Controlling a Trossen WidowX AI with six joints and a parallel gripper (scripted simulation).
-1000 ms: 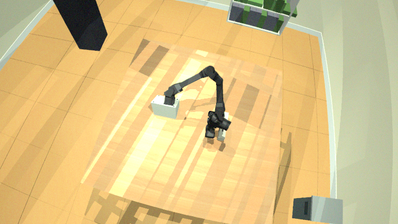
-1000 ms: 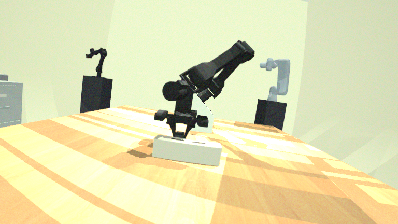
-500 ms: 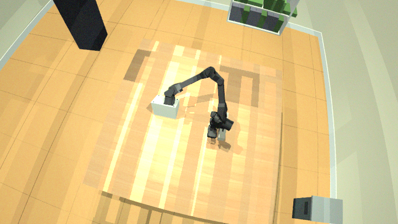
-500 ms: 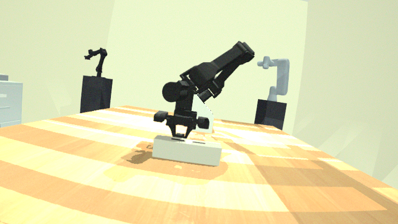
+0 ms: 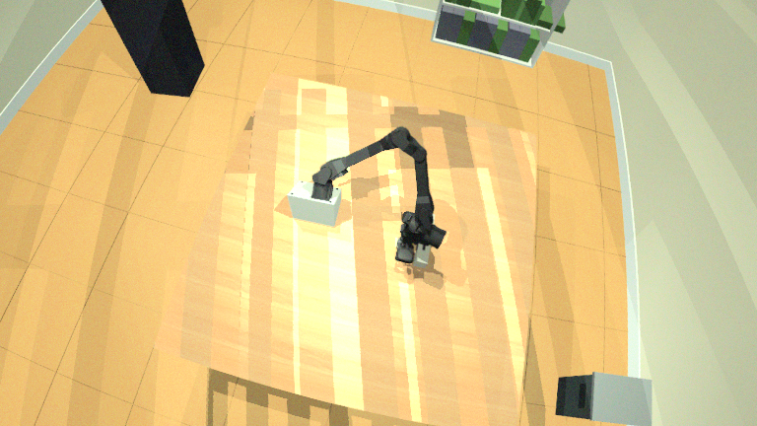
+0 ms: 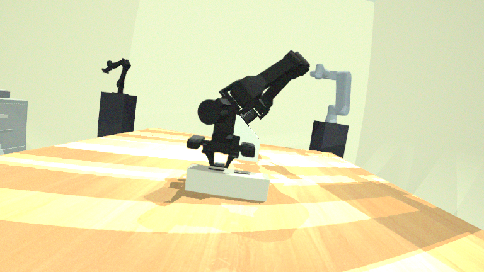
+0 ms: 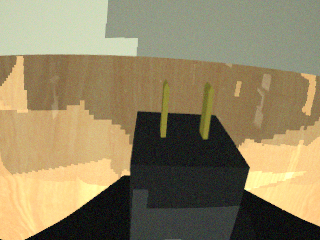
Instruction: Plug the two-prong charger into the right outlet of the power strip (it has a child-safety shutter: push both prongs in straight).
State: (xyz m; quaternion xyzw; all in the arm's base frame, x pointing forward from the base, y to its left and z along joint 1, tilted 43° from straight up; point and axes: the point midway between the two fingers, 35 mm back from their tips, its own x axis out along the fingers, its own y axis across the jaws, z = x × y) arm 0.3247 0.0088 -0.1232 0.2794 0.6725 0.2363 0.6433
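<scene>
The two-prong charger is 2 cm ahead of my gripper tip and 1 cm above it.
</scene>
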